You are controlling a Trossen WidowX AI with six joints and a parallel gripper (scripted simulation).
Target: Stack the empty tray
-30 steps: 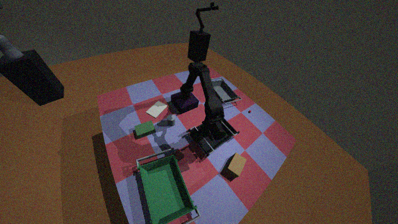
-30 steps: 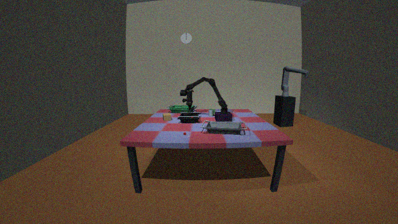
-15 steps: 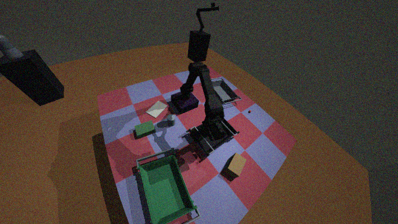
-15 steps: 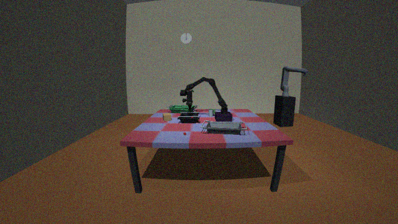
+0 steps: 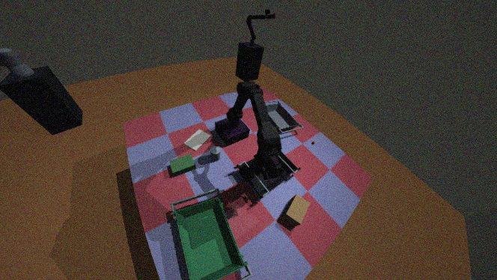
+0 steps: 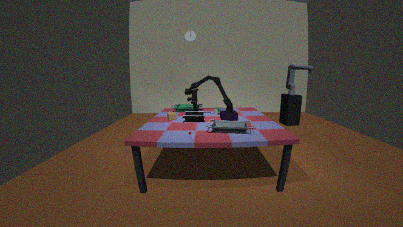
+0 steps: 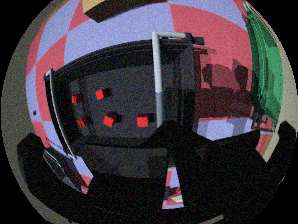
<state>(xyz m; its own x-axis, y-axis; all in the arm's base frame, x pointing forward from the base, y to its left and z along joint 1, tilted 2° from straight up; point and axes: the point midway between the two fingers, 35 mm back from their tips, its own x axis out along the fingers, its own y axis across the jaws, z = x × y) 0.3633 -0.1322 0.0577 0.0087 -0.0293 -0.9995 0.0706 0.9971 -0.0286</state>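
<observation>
My gripper tip is now 52 cm to the right of the grey tray, 28 cm past it and 4 cm above it. Round my gripper tip: grey cup 25 cm behind, 7 cm to the right, 5 cm below; tan box 25 cm ahead, 6 cm to the left, 6 cm below; green block 29 cm behind, 25 cm to the right, 7 cm below.
</observation>
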